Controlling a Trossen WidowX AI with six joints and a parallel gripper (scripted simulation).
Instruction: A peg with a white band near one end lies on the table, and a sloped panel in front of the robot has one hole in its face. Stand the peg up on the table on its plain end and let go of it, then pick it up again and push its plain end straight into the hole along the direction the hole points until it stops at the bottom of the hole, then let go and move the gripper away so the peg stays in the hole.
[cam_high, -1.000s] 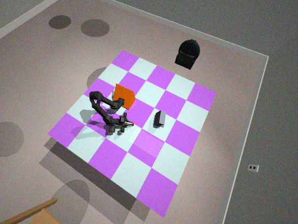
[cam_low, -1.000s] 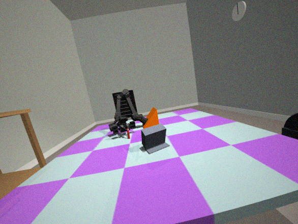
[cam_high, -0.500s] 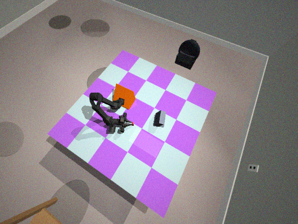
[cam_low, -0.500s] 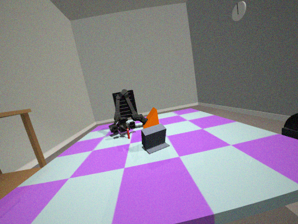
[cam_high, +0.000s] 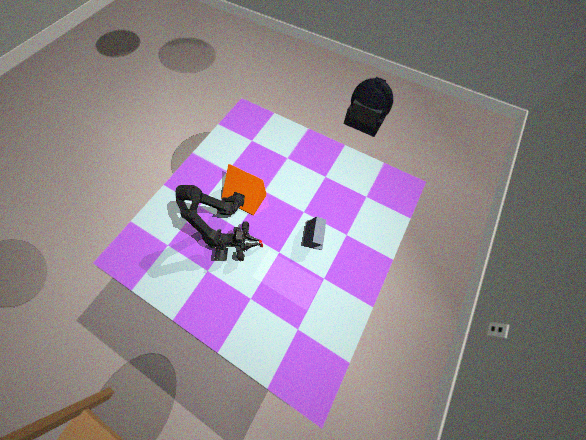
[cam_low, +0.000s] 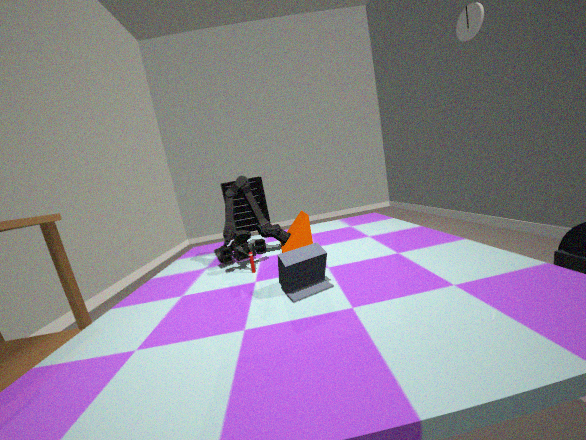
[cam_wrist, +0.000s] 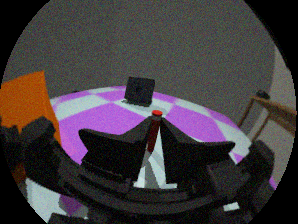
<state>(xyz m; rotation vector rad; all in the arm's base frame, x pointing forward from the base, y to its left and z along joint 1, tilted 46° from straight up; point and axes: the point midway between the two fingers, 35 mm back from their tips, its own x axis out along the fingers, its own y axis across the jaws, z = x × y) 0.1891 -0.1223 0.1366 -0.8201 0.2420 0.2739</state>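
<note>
The red peg lies 1 cm below my gripper tip. From my gripper tip the other things lie so: grey sloped panel: 22 cm ahead, 15 cm to the left, 1 cm below.
</note>
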